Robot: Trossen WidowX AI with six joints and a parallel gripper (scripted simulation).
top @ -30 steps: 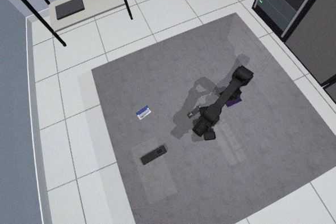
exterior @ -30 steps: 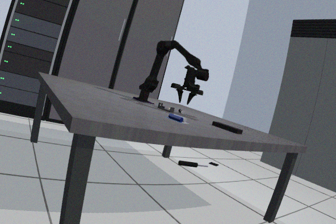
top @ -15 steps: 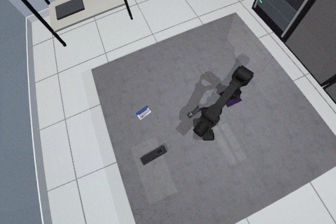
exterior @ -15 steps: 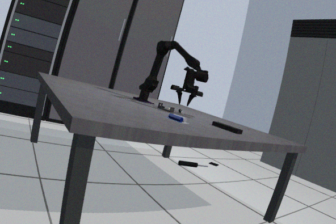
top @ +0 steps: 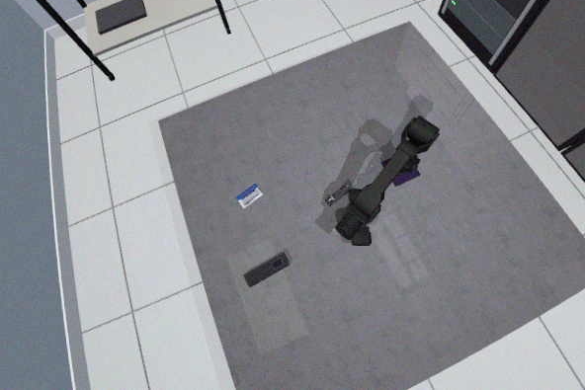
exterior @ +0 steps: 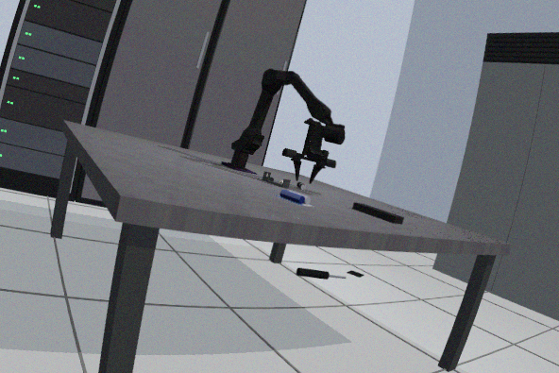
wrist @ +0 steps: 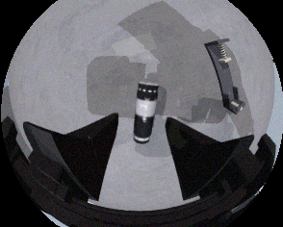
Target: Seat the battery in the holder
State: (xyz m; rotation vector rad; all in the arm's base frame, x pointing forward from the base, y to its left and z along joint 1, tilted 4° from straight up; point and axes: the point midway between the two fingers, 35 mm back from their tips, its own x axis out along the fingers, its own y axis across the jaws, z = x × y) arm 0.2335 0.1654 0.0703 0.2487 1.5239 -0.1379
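The battery is 10 mm below my gripper tip. From my gripper tip the other things lie so: flat black block: 350 mm ahead, 80 mm to the left, 10 mm below; then white card: 360 mm ahead, 200 mm to the right, 20 mm below.
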